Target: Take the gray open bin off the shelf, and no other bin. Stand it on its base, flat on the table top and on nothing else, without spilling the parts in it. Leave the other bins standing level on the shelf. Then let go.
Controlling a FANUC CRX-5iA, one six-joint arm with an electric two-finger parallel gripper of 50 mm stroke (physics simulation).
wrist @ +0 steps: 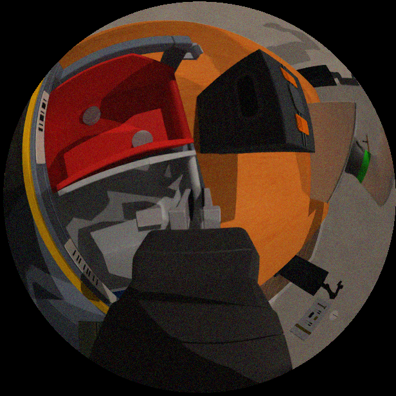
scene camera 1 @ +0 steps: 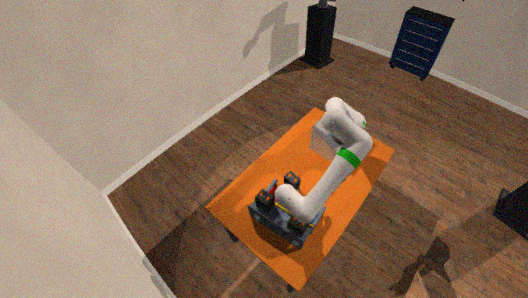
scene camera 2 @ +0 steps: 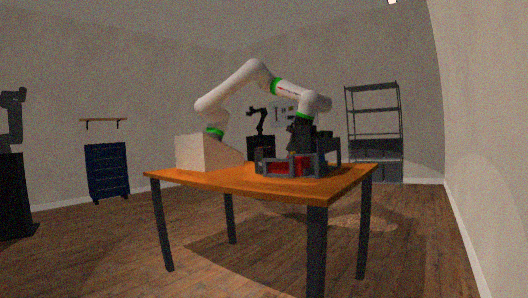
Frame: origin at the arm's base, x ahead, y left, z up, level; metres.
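Where they show: arm's base, origin of the base link: (scene camera 2: 211, 143).
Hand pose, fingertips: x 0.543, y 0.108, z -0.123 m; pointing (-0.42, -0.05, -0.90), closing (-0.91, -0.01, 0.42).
Observation:
Each offset is from my fingertips to the top centre of the thing. Level surfaces: height alone.
The gray open bin (wrist: 194, 175) stands on the shelf (wrist: 125, 46) (scene camera 2: 291, 167) beside the red bin (wrist: 75, 100) (scene camera 2: 276, 168). Gray angular parts lie in it; their number is unclear. My gripper (wrist: 197, 197) is shut on the gray bin's wall on the side facing the open table, one finger inside the bin and one outside. The bin looks level. The red bin stands level with round gray parts in it. A small blue edge (wrist: 118, 290) shows beyond the gray bin, mostly hidden. In the scene camera views the gray bin and the fingertips are hidden.
A black box with orange latches @[0.053 m back, 0.096 m right, 0.096 m up] (wrist: 240, 115) (scene camera 1: 292, 180) stands on the orange table @[0.036 m down] (wrist: 270, 200) (scene camera 1: 345, 200) (scene camera 2: 215, 182) in front of the shelf. Another black box @[0.192 m ahead, 0.075 m right, 0.188 m up] (scene camera 1: 265, 198) is on top of the shelf. A pale wedge-shaped block (scene camera 2: 190, 152) stands near the arm's base.

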